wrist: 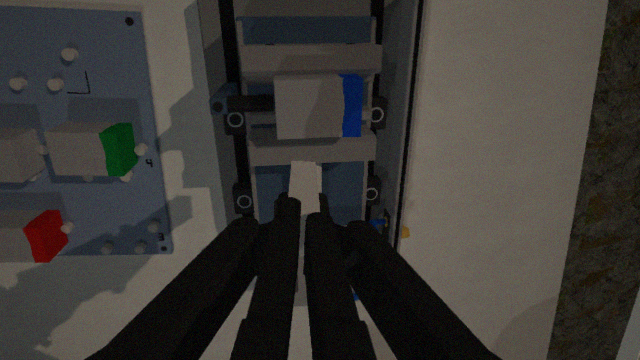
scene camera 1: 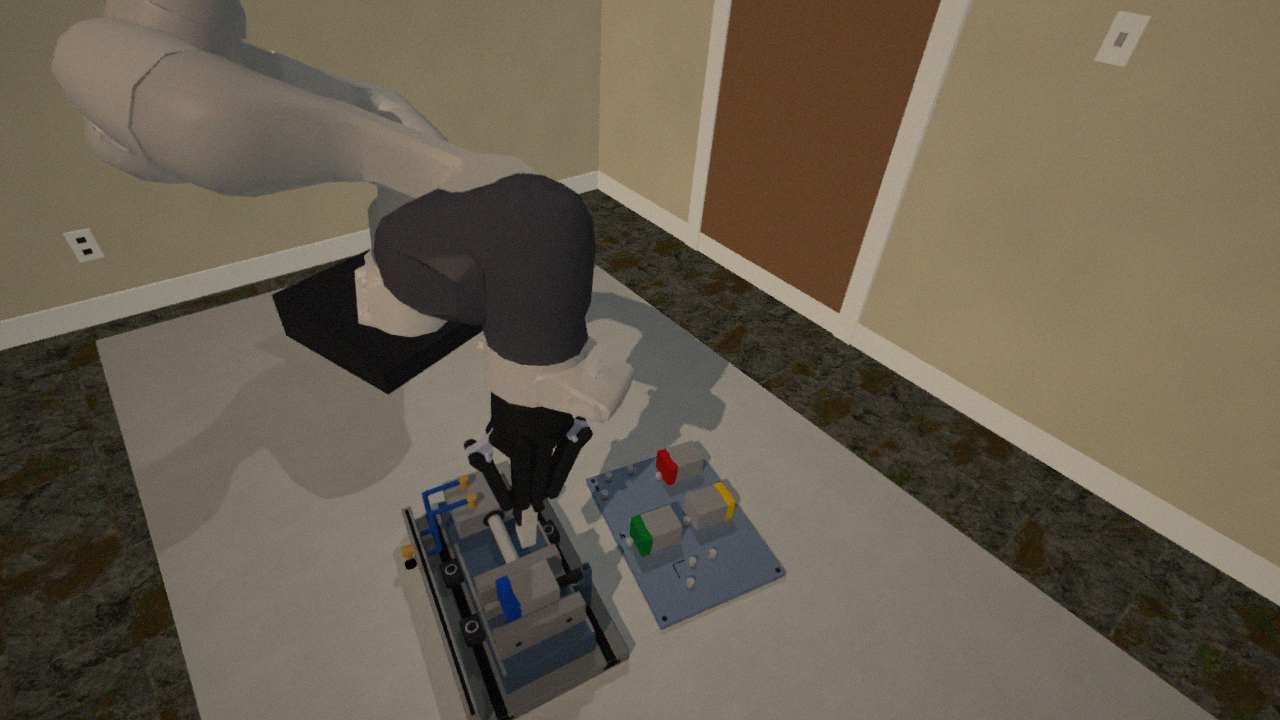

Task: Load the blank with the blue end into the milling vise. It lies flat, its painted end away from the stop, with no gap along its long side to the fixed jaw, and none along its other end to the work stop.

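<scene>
The blank with the blue end [scene camera 1: 532, 586] [wrist: 309, 106] lies flat in the milling vise [scene camera 1: 615, 637] [wrist: 410, 125], between its two jaws. Its blue end points away from the work stop [wrist: 250, 103], a black rod on a blue bracket. Its plain end meets the rod's tip in the wrist view. The fixed jaw [scene camera 1: 539, 626] [wrist: 310, 57] is along one long side; whether a thin gap is there, I cannot tell. The moving jaw [wrist: 312, 150] is along the other long side. My gripper [scene camera 1: 528, 530] [wrist: 302, 180] is shut and empty, its pale tips above the vise behind the moving jaw.
A blue-grey pegged board [scene camera 1: 725, 582] [wrist: 115, 200] beside the vise holds blanks with green [scene camera 1: 655, 530] [wrist: 92, 149], red [scene camera 1: 682, 461] [wrist: 45, 236] and yellow [scene camera 1: 708, 505] ends. A blue handle [scene camera 1: 432, 514] stands at the vise's robot-side end.
</scene>
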